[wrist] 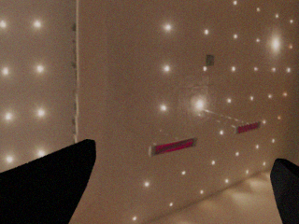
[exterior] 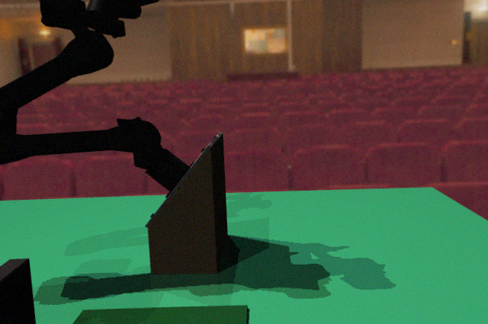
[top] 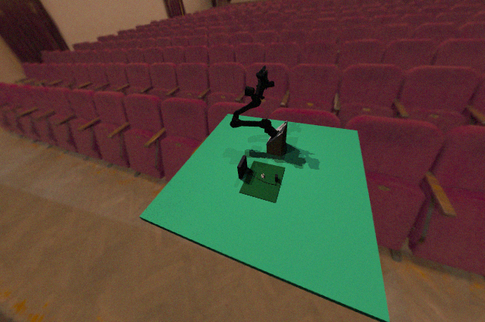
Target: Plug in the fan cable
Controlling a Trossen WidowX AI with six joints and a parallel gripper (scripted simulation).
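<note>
The fan plug lies 580 mm below my gripper tip, 440 mm ahead of it and 270 mm to the left of it. Also, from my gripper tip: black fan 550 mm below, 480 mm ahead, 30 mm to the left; then dark green board 620 mm below, 480 mm ahead, 190 mm to the left; then four-pin fan header 610 mm below, 450 mm ahead, 170 mm to the left.
</note>
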